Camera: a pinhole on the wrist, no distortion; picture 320 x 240 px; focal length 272.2 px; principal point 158.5 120.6 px. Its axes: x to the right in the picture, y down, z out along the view. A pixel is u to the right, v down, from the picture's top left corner.
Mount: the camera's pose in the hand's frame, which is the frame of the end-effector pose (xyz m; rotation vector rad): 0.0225 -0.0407 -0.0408 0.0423 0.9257 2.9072
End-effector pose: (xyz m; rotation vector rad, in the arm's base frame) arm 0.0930 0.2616 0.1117 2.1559 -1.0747 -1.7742
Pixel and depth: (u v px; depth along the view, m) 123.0 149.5 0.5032
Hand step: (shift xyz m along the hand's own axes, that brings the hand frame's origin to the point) 0.1107 0.1994 0.4007
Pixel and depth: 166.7 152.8 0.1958
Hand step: 0.0253 0.0538 0.1323
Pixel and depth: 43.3 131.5 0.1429
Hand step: 0.0899 0.0312 0.0792
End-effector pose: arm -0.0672 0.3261 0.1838 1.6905 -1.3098 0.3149
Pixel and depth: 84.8 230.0 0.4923
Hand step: 0.1663 0.0694 0.4754
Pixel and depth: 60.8 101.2 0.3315
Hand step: 0.1606 0.1581 0.2161
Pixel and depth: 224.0 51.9 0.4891
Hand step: -0.0588 0.3522 0.2868
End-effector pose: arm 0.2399 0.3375 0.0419 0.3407 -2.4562 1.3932
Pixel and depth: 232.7 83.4 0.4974
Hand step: -0.0805 0.3136 0.3256
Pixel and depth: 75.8 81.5 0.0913
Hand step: 0.0560 0.0199 0.0261
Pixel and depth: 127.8 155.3 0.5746
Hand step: 0.1122 0.2245 0.4704
